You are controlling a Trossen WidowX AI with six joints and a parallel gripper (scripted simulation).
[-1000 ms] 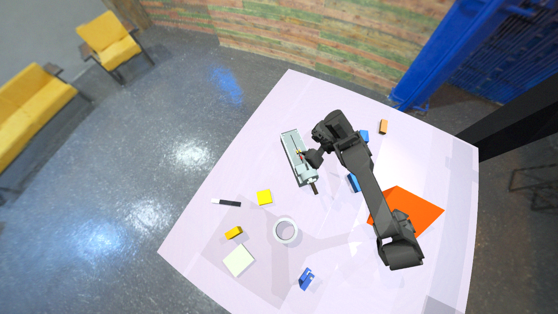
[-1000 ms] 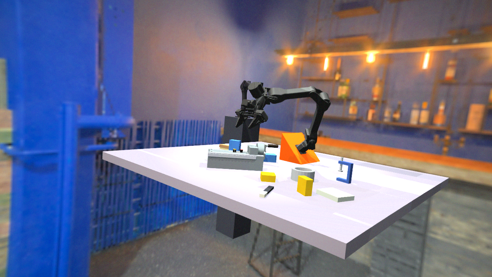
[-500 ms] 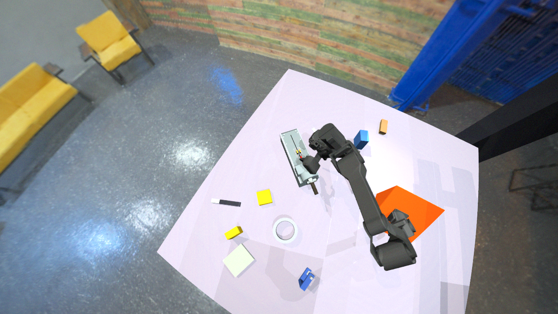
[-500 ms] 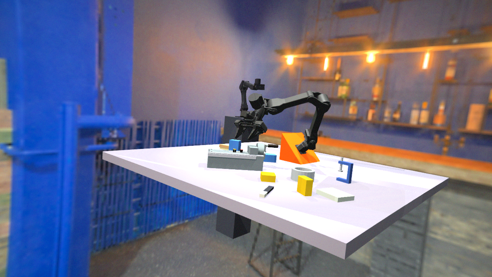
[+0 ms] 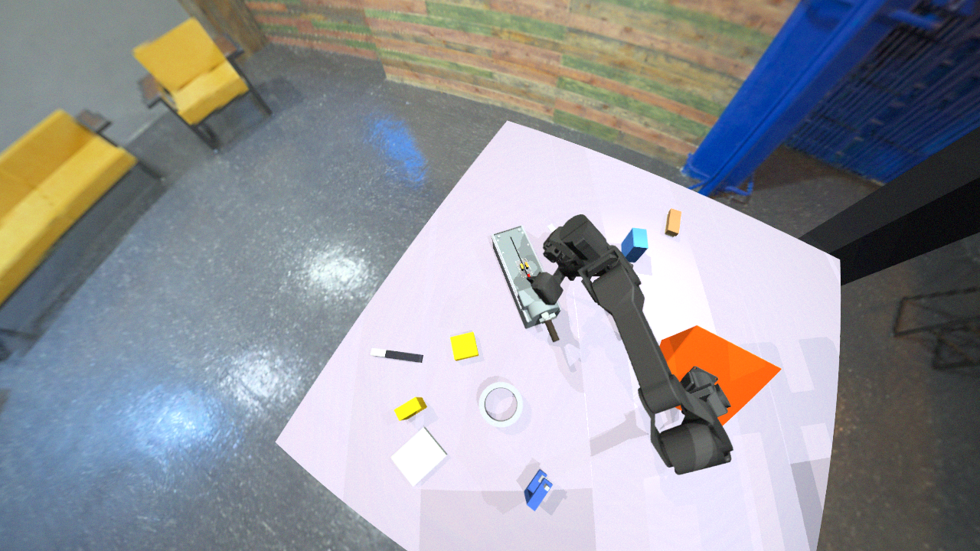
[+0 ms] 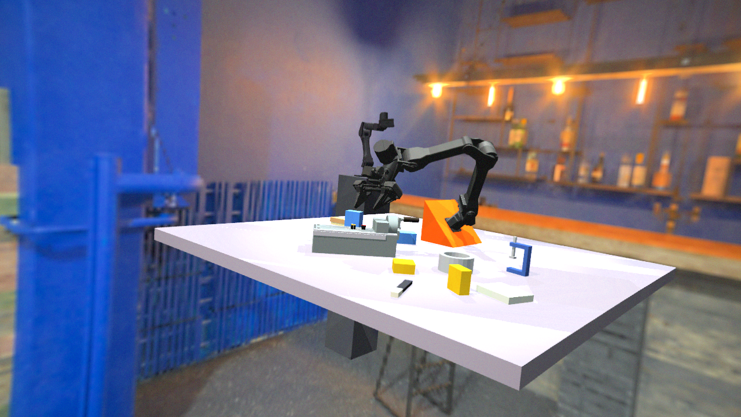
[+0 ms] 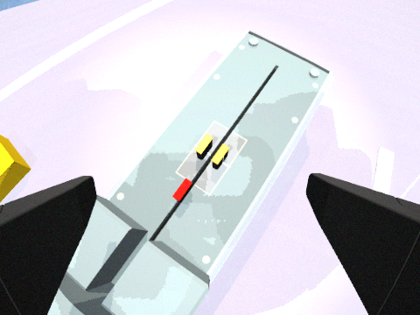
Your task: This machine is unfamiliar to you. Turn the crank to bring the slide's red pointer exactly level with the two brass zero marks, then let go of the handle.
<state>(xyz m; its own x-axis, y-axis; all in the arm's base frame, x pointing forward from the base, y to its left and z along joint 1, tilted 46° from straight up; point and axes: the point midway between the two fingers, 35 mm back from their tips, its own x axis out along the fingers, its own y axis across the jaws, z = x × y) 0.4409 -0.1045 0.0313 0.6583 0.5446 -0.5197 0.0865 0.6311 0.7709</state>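
Now: gripper tip 10 cm past the brown crank handle, 12 cm to the right of it and 2 cm above it. From my gripper tip the other things lie so: metal strip: 2 cm behind, 17 cm to the right, 14 cm below; then blue clamp: 23 cm behind, 43 cm to the left, 9 cm below; then red pointer: 1 cm ahead, 1 cm to the left, 6 cm below.
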